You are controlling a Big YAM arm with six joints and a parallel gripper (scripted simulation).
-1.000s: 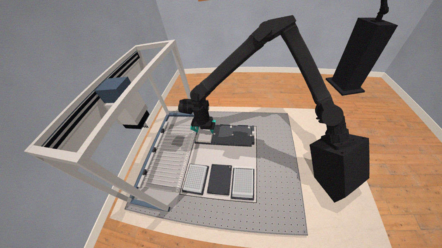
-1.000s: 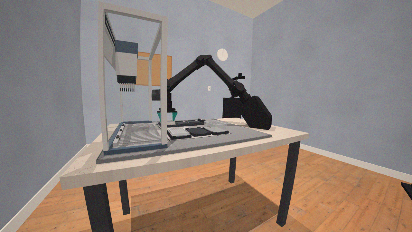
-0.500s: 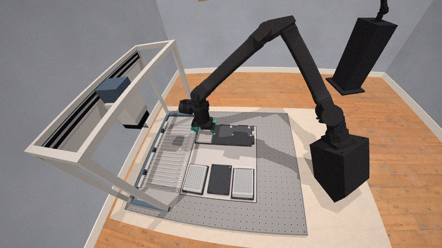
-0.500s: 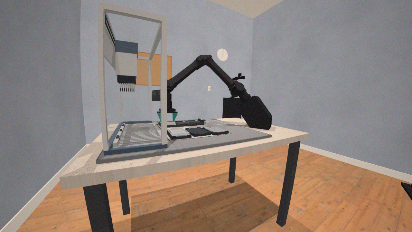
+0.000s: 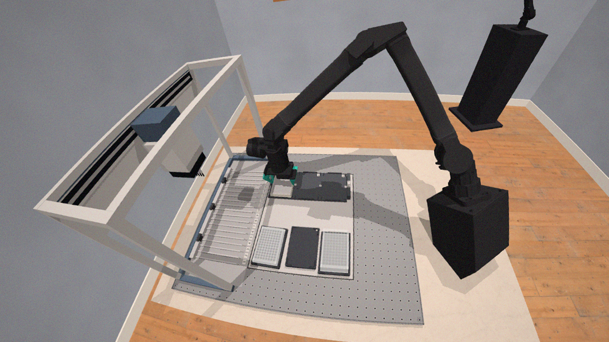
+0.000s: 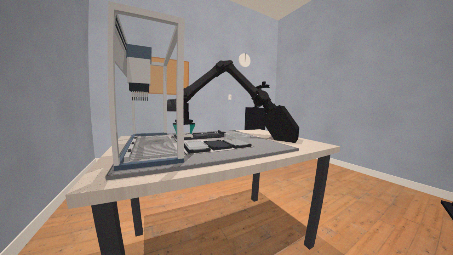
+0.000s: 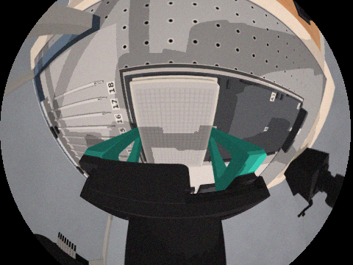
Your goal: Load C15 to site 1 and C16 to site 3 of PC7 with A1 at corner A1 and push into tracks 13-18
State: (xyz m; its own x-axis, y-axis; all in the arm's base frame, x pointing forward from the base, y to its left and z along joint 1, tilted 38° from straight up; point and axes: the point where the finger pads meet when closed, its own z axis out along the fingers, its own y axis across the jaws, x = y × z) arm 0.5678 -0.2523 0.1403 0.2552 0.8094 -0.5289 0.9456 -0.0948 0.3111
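Right now the 96-well plate C15 is 26 cm to the left of my hand and 7 cm ahead of it. Also, from my hand: dark plate carrier PC7 (10 cm behind, 3 cm to the left, 1 cm below); then nest S2 (28 cm to the left, 5 cm behind, 2 cm below); then nest S3 (26 cm to the left, 7 cm ahead, 2 cm below).
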